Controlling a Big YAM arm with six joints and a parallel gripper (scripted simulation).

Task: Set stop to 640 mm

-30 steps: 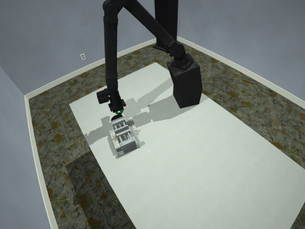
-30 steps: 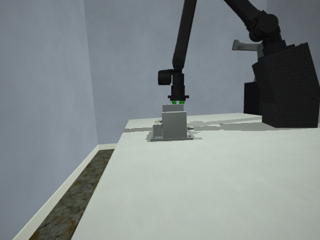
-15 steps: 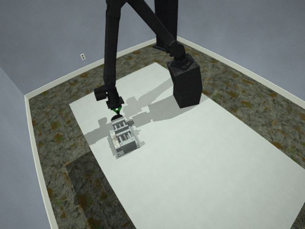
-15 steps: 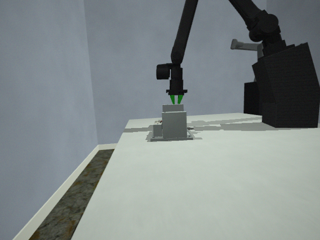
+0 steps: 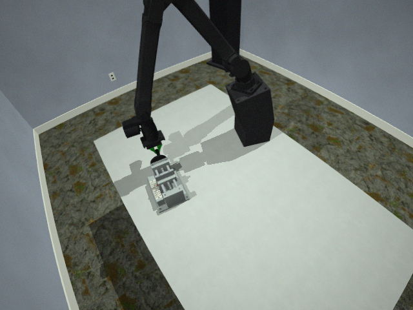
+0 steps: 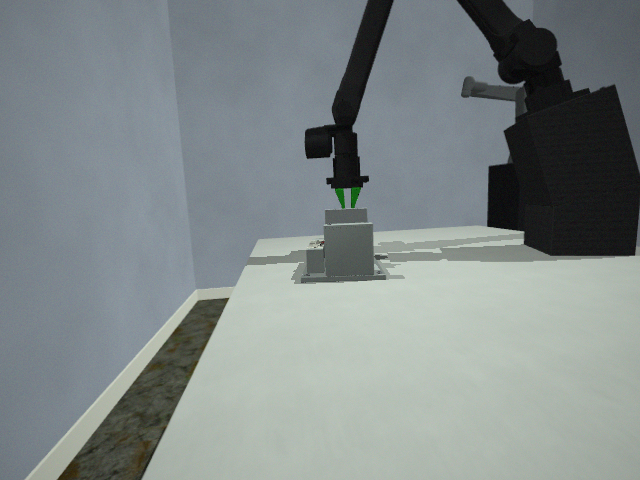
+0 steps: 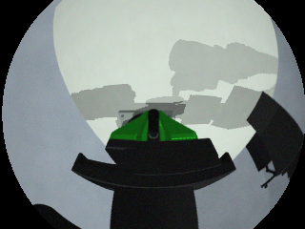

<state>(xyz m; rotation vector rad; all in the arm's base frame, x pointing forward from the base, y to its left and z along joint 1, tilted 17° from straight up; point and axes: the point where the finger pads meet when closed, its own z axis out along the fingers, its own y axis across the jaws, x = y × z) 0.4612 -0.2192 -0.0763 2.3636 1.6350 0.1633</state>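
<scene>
My hand is 20 mm to the right of the handwheel, 10 mm short of it and 10 mm above it.
</scene>
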